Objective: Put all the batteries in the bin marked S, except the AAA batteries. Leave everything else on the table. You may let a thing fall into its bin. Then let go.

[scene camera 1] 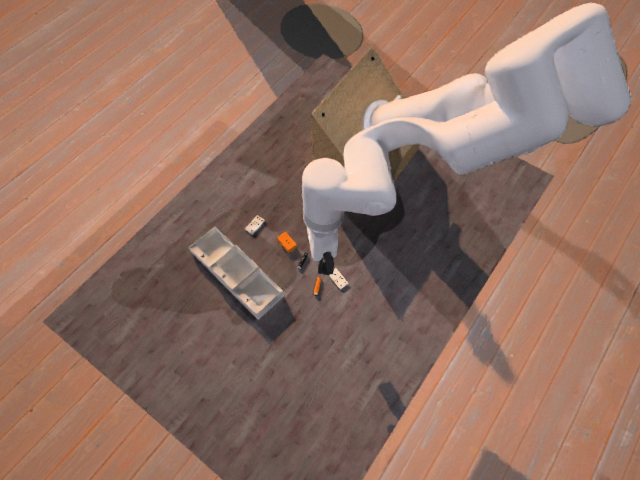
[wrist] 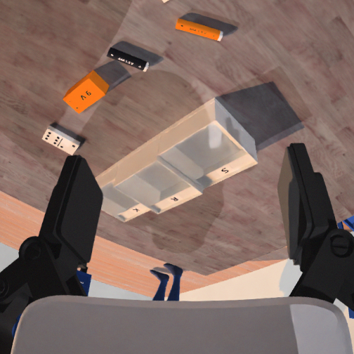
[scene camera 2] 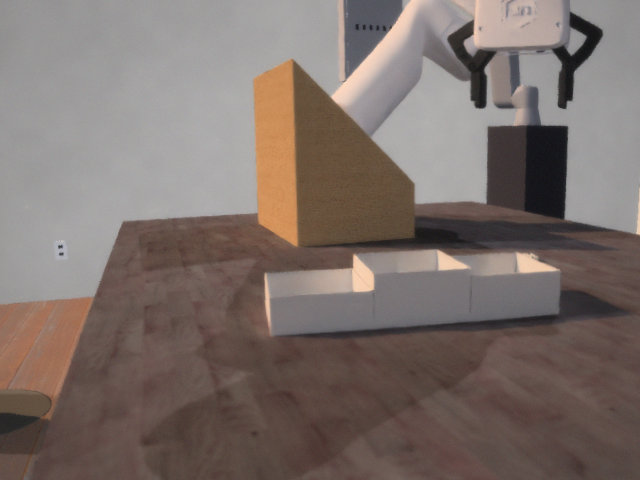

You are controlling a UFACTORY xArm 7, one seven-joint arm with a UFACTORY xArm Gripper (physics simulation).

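Frame: origin at the arm's base, x right, y ahead, z up, level; millimetres.
Where they show: gripper, fingertip midpoint: (scene camera 2: 520,108); arm's base, origin of the base link: (scene camera 2: 334,135).
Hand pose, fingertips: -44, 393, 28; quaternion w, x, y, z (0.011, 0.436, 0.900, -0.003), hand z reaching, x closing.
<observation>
Each offset is from my fingertips to the top centre of the thing, as dx, dy, dz. "spot": to the spot under its first point.
The orange 9 V battery {+133, -58, -168} (scene camera 1: 286,241) (wrist: 86,95) lies on the table. Next to it lies the black AAA battery {+71, -32, -175} (scene camera 1: 302,260) (wrist: 128,59). A slim orange battery {+5, +10, -175} (scene camera 1: 317,285) (wrist: 199,29) lies farther along; its small print looks like AAA. The bin marked S {spot: +98, +137, -150} (scene camera 1: 256,308) (scene camera 2: 514,294) (wrist: 240,164) is the end bin of a joined row of three, at the lower right of the row in scene camera 1. My gripper (scene camera 1: 325,264) (scene camera 2: 521,100) (wrist: 184,169) is open and empty, pointing down high above the table.
The R bin {+198, +76, -139} (scene camera 2: 421,294) and the K bin {spot: +292, +92, -168} (scene camera 2: 320,312) adjoin the S bin. A domino {+232, -64, -178} (scene camera 1: 254,225) (wrist: 61,140) lies near the K end, and another domino {-30, -33, -178} (scene camera 1: 339,279) lies by the slim orange battery. A wooden block (scene camera 1: 336,118) (scene camera 2: 351,191) stands behind.
</observation>
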